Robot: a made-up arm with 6 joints. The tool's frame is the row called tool. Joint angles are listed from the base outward. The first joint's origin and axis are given. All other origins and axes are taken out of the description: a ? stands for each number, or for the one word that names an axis. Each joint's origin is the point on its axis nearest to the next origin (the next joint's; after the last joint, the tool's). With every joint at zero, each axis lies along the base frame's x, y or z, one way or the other. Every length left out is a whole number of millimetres.
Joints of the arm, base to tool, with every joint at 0 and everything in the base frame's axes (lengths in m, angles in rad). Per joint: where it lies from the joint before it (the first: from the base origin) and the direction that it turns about. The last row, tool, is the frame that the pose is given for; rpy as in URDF.
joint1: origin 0.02 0.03 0.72 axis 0 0 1
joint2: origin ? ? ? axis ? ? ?
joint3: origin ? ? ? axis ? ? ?
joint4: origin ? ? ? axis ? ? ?
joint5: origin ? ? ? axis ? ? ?
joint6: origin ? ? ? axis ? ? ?
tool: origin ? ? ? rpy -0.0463 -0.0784 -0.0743
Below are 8 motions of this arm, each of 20 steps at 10 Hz.
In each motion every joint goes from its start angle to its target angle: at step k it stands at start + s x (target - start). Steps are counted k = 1, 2, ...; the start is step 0. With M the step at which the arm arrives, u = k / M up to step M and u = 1 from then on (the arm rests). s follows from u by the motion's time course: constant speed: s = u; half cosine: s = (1 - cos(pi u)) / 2; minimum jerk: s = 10 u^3 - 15 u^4 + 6 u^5.
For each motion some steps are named. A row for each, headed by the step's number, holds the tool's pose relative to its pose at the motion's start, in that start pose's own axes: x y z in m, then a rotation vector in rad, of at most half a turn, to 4 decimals.
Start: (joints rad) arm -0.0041 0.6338 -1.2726 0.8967 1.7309 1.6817
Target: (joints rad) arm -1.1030 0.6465 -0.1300 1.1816 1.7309 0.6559
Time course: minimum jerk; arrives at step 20
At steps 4, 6, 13, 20:
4: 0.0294 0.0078 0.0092 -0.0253 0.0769 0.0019
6: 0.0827 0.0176 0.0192 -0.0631 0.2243 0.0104
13: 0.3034 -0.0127 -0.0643 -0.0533 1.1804 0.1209
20: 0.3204 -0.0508 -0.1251 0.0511 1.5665 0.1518

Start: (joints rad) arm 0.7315 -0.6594 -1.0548 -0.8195 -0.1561 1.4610
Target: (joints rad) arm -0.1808 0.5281 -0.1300 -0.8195 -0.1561 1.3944
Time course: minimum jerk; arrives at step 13
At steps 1, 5, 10, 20:
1: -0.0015 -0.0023 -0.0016 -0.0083 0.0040 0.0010
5: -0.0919 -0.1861 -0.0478 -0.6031 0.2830 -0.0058
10: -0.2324 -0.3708 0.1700 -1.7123 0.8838 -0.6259
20: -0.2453 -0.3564 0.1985 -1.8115 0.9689 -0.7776

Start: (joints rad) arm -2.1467 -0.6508 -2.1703 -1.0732 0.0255 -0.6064
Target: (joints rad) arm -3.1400 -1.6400 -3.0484 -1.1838 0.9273 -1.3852
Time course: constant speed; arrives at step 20
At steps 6, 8, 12, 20:
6: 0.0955 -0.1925 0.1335 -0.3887 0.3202 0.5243
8: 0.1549 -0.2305 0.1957 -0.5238 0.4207 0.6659
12: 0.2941 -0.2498 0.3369 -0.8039 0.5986 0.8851
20: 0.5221 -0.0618 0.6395 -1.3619 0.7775 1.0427

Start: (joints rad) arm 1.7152 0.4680 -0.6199 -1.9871 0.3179 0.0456
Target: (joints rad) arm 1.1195 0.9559 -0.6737 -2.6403 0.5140 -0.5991
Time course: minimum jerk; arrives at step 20
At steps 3, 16, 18, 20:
3: -0.0029 0.0025 -0.0038 0.0117 0.0027 0.0217
16: -0.0533 0.1328 -0.1026 0.2754 -0.1767 0.7260
18: -0.0527 0.1411 -0.1059 0.2760 -0.1959 0.7605
20: -0.0526 0.1425 -0.1064 0.2759 -0.1992 0.7664

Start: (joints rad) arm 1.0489 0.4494 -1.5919 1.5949 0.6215 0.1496
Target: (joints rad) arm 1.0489 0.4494 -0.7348 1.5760 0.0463 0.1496
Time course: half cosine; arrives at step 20
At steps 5, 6, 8, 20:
5: 0.0183 -0.0412 -0.0036 -0.0895 -0.1056 -0.0645
6: 0.0250 -0.0584 -0.0035 -0.1274 -0.1488 -0.0882
8: 0.0383 -0.0989 -0.0001 -0.2191 -0.2501 -0.1372
20: 0.0603 -0.2780 0.0738 -0.7025 -0.7108 -0.2466

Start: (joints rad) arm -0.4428 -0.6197 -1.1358 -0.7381 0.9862 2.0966
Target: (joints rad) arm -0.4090 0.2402 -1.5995 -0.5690 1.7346 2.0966
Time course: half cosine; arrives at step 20
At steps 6, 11, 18, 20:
6: -0.0278 0.0125 -0.0384 -0.2048 -0.0718 0.0472
11: -0.0822 0.0149 -0.1107 -0.5668 -0.2182 0.1510
18: -0.1412 -0.0111 -0.1858 -0.9398 -0.3990 0.2859
20: -0.1448 -0.0137 -0.1902 -0.9623 -0.4109 0.2949

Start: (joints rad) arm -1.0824 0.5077 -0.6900 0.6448 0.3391 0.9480
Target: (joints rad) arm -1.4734 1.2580 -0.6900 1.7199 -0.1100 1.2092
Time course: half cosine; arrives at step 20
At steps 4, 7, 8, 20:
4: 0.0180 0.0002 -0.0187 -0.0231 0.0089 -0.1717
7: 0.0520 -0.0070 -0.0538 -0.0727 -0.0009 -0.4929
8: 0.0657 -0.0128 -0.0681 -0.0957 -0.0149 -0.6239
20: 0.1513 -0.1354 -0.1756 -0.3914 -0.4226 -1.7238

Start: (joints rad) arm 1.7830 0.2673 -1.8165 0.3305 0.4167 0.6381
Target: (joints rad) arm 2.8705 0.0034 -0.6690 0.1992 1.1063 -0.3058
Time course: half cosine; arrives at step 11
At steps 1, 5, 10, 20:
1: -0.0118 -0.0004 -0.0024 -0.0129 0.0356 0.0311
5: -0.2440 -0.0462 0.0180 -0.1591 0.7612 0.7419
10: -0.4163 -0.2213 0.1737 -0.1551 1.7391 1.7940
20: -0.4178 -0.2294 0.1798 -0.1551 1.7755 1.8314

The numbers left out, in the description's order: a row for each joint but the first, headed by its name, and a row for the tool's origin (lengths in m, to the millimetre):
joint2: xyz 0.01 0.01 0, axis 0 1 0
joint3: xyz 0.03 0 0.27, axis 0 1 0
joint4: xyz 0.06 0 -0.28, axis 0 0 -1
joint5: xyz 0 0.02 0, axis 0 1 0
joint6: xyz 0.06 0 -0.06, axis 0 0 -1
tool: xyz -0.02 -0.02 0

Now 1 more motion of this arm.
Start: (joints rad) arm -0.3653 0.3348 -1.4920 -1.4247 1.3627 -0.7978
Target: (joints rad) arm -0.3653 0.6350 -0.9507 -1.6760 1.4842 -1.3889
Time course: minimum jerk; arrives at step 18
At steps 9, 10, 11, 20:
9: 0.1226 0.0902 -0.0381 0.0995 0.0653 0.7285
10: 0.1426 0.1143 -0.0438 0.1170 0.0752 0.8791
11: 0.1596 0.1385 -0.0485 0.1324 0.0837 1.0223
20: 0.1982 0.2179 -0.0580 0.1712 0.1048 1.4566

